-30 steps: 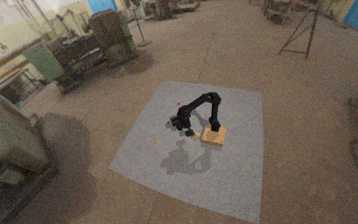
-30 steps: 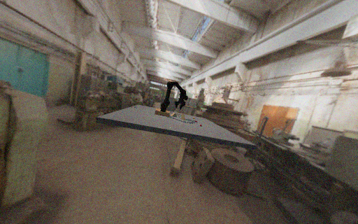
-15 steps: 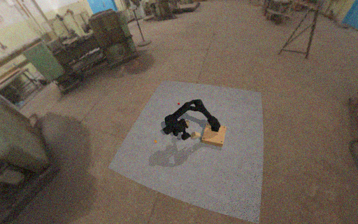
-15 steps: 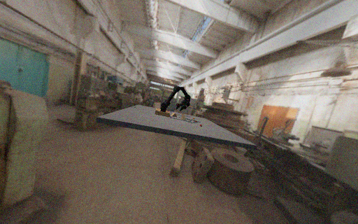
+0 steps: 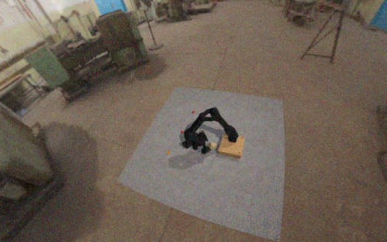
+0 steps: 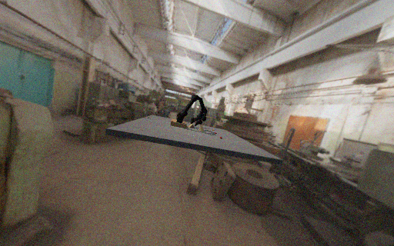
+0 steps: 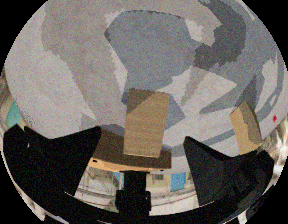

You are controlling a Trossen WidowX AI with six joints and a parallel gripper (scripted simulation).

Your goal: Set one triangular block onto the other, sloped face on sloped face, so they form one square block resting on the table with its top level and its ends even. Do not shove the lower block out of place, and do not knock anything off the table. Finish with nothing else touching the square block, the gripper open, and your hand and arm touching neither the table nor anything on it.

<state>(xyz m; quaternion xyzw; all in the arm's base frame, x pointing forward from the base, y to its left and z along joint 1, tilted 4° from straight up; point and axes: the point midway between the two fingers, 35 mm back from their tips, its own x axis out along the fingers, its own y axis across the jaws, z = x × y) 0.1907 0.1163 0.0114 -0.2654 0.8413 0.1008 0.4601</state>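
Now: gripper tip 1 cm to the left of the tan triangular block, 1 cm past it and 1 cm above it. From my gripper tip the other things lie so: orange marker 33 cm ahead, 16 cm to the left, 3 cm below.
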